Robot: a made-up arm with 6 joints.
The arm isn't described. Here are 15 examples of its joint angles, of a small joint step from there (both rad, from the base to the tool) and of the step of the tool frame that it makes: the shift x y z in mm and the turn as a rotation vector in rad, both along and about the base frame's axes.
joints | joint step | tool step
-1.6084 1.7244 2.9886 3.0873 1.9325 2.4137 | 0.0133 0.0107 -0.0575 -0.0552 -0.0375 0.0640 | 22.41 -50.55 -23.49 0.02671 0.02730 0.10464
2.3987 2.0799 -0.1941 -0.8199 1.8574 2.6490 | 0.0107 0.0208 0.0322 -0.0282 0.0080 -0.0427 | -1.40 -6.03 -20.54 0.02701 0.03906 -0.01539
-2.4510 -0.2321 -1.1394 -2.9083 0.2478 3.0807 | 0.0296 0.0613 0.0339 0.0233 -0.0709 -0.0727 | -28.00 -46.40 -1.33 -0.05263 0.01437 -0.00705
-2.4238 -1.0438 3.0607 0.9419 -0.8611 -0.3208 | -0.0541 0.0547 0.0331 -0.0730 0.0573 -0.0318 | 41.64 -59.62 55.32 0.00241 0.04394 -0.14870
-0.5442 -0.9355 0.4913 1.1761 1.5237 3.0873 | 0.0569 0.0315 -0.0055 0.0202 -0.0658 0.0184 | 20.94 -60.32 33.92 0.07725 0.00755 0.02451
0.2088 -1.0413 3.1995 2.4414 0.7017 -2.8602 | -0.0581 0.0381 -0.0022 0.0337 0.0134 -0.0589 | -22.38 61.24 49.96 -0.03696 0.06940 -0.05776
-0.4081 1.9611 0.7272 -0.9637 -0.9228 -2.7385 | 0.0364 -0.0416 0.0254 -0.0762 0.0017 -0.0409 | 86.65 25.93 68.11 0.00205 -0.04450 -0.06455
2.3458 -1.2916 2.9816 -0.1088 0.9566 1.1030 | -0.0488 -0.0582 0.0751 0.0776 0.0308 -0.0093 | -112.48 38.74 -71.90 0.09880 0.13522 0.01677
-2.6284 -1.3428 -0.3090 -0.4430 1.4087 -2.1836 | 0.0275 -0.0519 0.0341 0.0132 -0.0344 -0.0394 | 59.10 55.23 -33.07 0.00454 0.08502 0.04561
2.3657 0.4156 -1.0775 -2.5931 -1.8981 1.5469 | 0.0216 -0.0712 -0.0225 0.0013 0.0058 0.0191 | 12.34 -35.78 40.98 0.04975 0.02599 0.01495
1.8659 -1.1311 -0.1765 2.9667 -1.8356 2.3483 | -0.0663 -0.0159 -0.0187 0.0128 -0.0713 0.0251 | -35.99 -18.50 -22.91 0.05461 0.04148 -0.09126
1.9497 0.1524 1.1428 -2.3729 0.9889 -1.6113 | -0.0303 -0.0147 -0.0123 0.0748 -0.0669 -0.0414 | 28.59 -12.69 12.35 0.08565 -0.01945 -0.05924
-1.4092 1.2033 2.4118 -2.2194 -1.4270 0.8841 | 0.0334 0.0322 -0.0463 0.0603 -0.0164 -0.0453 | 58.13 -67.94 -46.41 0.09367 0.07525 -0.00112
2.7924 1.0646 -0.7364 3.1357 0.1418 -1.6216 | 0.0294 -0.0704 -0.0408 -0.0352 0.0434 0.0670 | 5.24 -31.09 61.80 -0.02168 -0.00677 0.05705
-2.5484 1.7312 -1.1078 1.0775 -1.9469 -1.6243 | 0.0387 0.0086 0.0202 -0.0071 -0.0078 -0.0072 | 5.14 -17.91 -16.23 -0.00196 0.01544 0.04693
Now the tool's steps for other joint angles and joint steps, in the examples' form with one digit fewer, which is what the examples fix.
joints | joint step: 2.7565 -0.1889 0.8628 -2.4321 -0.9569 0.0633 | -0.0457 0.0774 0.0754 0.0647 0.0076 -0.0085
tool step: -78.2 40.6 10.0 0.0224 -0.0231 -0.0976
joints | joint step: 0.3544 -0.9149 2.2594 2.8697 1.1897 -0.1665 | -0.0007 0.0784 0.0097 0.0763 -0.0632 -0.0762
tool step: 43.6 8.7 119.5 0.0349 0.0378 0.0818
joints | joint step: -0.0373 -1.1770 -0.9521 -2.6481 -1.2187 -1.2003 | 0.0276 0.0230 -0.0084 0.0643 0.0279 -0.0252
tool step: 23.7 2.7 -5.9 -0.0538 0.0686 0.0223
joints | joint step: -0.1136 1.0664 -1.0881 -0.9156 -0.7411 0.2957 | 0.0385 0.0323 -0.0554 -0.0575 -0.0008 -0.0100
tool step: -47.9 29.6 7.8 -0.0318 0.0970 -0.0121
